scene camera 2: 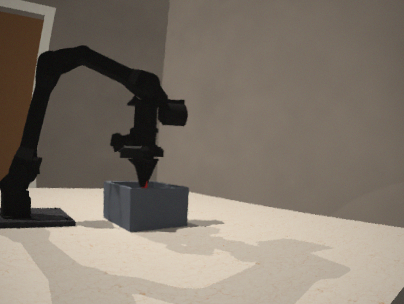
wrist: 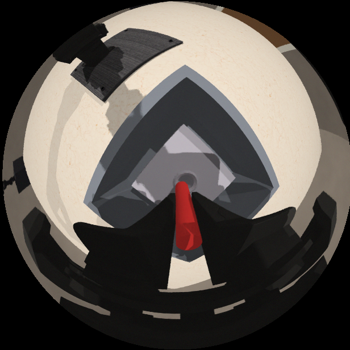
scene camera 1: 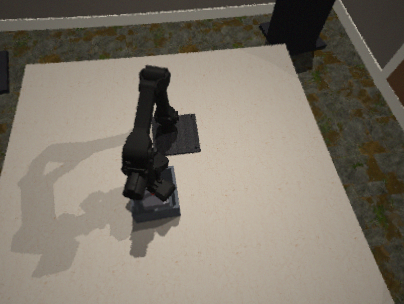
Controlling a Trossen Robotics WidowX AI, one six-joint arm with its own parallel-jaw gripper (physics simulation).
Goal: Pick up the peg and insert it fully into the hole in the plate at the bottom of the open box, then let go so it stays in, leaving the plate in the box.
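Frame: origin at the arm's base, x ahead, y left, z up, level; centimetres.
Where they show: gripper, fingertip midpoint: [scene camera 2: 143,186] [scene camera 1: 152,188]; arm's base at its link origin: [scene camera 2: 14,216] [scene camera 1: 168,126].
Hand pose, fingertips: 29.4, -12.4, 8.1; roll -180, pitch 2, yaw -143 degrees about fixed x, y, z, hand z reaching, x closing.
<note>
Each offset is from my fingertips to the top centre of the thing, as dx, dy, dz.
My gripper [scene camera 2: 144,186] [wrist: 183,197] is shut on the red peg @(+0.2, -0.3, +4.8) [scene camera 2: 146,184] [wrist: 186,215]. In scene camera 2 the fingertips are at the rim height of the open blue-grey box @(+0.6, +0.3, +0.5) [scene camera 2: 160,207] [wrist: 150,105] [scene camera 1: 157,216], and the peg's lower part is hidden by the box wall. In the wrist view the light grey plate [wrist: 200,145] lies on the box bottom, and its round hole [wrist: 187,180] shows right beside the peg's far end. How far the peg's end is above the hole is hard to tell. In scene camera 1 the arm covers much of the box.
The arm's dark base plate [scene camera 1: 187,135] [scene camera 2: 57,217] [wrist: 135,50] stands on the pale table near the box. The box walls [wrist: 240,135] rise around the peg and plate. A dark stand [scene camera 1: 300,25] is at the back right beyond the table.
</note>
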